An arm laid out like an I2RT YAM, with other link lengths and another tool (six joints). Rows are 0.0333 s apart.
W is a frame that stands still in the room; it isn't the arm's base.
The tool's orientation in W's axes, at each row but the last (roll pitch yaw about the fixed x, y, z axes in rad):
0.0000, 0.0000, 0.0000
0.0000, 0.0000, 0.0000
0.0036, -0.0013, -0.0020
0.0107, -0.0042, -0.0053
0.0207, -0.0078, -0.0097
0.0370, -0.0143, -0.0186
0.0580, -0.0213, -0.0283
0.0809, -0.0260, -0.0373
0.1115, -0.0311, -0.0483
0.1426, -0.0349, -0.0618
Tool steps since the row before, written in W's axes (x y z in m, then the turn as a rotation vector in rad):
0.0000, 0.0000, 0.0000, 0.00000, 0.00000, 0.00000
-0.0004, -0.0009, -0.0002, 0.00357, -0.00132, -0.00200
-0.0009, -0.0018, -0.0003, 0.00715, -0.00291, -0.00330
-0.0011, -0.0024, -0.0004, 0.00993, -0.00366, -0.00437
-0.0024, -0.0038, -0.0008, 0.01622, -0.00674, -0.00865
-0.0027, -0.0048, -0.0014, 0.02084, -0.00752, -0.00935
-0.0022, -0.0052, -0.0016, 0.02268, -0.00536, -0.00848
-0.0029, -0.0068, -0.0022, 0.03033, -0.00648, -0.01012
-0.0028, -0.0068, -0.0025, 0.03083, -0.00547, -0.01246
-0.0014, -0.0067, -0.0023, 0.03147, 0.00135, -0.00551
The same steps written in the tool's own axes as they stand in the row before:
0.0000, 0.0000, 0.0000, 0.00000, 0.00000, 0.00000
-0.0004, -0.0009, -0.0002, 0.00357, -0.00132, -0.00200
-0.0009, -0.0018, -0.0003, 0.00715, -0.00291, -0.00330
-0.0011, -0.0024, -0.0004, 0.00993, -0.00365, -0.00437
-0.0024, -0.0038, -0.0007, 0.01622, -0.00676, -0.00864
-0.0026, -0.0049, -0.0012, 0.02084, -0.00748, -0.00938
-0.0021, -0.0053, -0.0012, 0.02264, -0.00523, -0.00868
-0.0027, -0.0071, -0.0016, 0.03028, -0.00621, -0.01044
-0.0025, -0.0072, -0.0016, 0.03066, -0.00544, -0.01289
-0.0011, -0.0070, -0.0013, 0.03112, 0.00232, -0.00700

